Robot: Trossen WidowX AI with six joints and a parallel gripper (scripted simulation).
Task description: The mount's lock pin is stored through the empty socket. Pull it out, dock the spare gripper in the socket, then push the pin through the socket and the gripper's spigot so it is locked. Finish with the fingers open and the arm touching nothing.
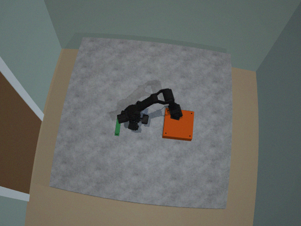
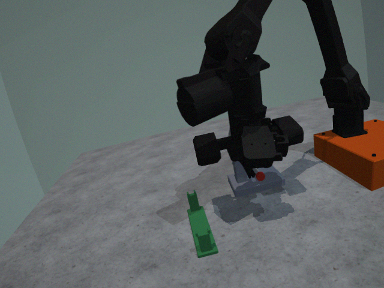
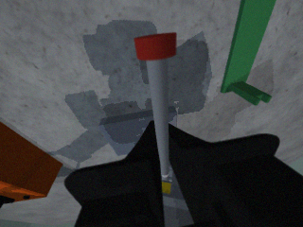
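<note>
The grey mount lies 60 mm to the right of my gripper tip and 10 mm behind it. Round my gripper tip: spare gripper (80 mm above, 60 mm to the right, 10 mm behind); then green cradle (110 mm ahead, 70 mm to the left, 20 mm below).
</note>
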